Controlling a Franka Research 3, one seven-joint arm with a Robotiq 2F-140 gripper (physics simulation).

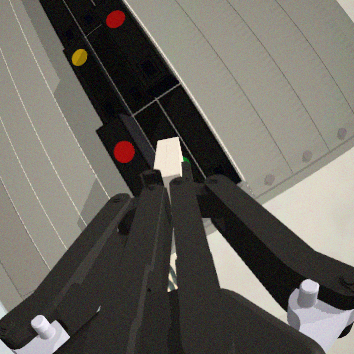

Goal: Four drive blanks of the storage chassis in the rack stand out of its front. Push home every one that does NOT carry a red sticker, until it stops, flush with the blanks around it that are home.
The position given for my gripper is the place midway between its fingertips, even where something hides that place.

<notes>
I see my gripper [171, 154] and a drive blank [102, 94].
</notes>
